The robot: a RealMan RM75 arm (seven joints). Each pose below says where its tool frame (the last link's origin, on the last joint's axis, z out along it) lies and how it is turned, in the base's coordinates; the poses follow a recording.
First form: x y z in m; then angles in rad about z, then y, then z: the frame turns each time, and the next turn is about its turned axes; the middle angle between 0 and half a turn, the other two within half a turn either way.
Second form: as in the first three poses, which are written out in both.
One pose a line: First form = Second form
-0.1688, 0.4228, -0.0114, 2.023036, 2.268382, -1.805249 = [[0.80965, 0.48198, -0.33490], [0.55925, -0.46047, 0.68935], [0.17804, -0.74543, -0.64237]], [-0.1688, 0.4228, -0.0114]
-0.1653, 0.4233, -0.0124, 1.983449, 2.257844, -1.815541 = [[0.82713, 0.46875, -0.31005], [0.52988, -0.46653, 0.70823], [0.18733, -0.75008, -0.63426]], [-0.1653, 0.4233, -0.0124]
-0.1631, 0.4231, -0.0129, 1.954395, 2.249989, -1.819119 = [[0.84110, 0.45580, -0.29120], [0.50595, -0.47266, 0.72153], [0.19124, -0.75421, -0.62817]], [-0.1631, 0.4231, -0.0129]
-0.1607, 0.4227, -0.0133, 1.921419, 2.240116, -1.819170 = [[0.85795, 0.43745, -0.26937], [0.47619, -0.48038, 0.73653], [0.19279, -0.76018, -0.62045]], [-0.1607, 0.4227, -0.0133]
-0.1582, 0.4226, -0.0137, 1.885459, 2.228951, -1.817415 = [[0.87592, 0.41572, -0.24485], [0.44212, -0.48847, 0.75228], [0.19313, -0.76719, -0.61166]], [-0.1582, 0.4226, -0.0137]
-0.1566, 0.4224, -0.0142, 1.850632, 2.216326, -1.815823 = [[0.89208, 0.39435, -0.22062], [0.40821, -0.49395, 0.76771], [0.19377, -0.77492, -0.60162]], [-0.1566, 0.4224, -0.0142]
